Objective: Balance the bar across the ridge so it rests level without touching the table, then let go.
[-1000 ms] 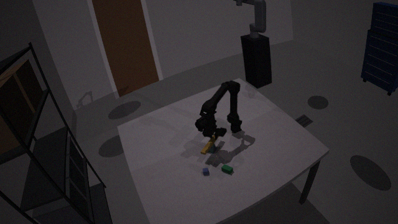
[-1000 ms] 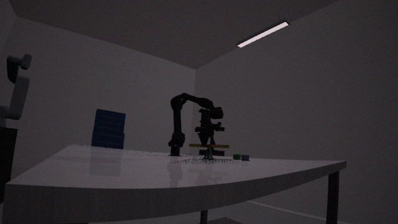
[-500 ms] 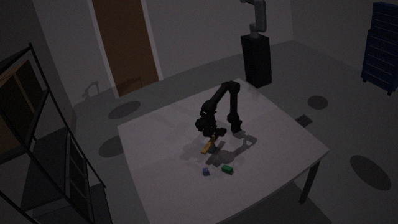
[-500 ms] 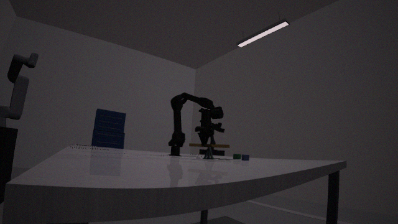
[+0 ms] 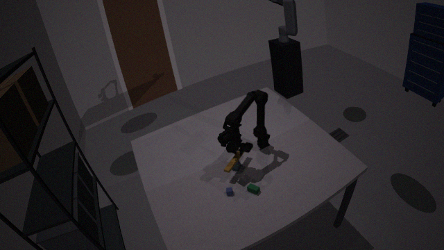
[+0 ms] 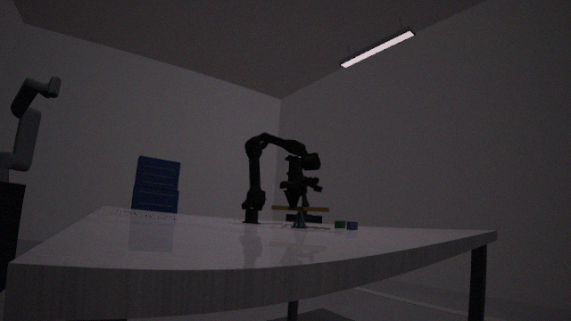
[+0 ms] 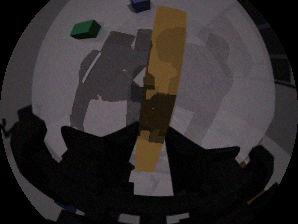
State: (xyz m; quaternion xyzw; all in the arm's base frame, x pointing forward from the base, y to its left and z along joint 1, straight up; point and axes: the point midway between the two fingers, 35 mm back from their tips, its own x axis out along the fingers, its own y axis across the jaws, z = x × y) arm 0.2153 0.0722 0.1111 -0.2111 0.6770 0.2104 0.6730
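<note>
Right now my gripper tip is 2 cm to the right of the yellow bar and 2 cm short of it. Also, from my gripper tip: blue cube 18 cm to the left, 16 cm ahead, 6 cm below; green block 25 cm to the left, 6 cm below, 4 cm ahead.
</note>
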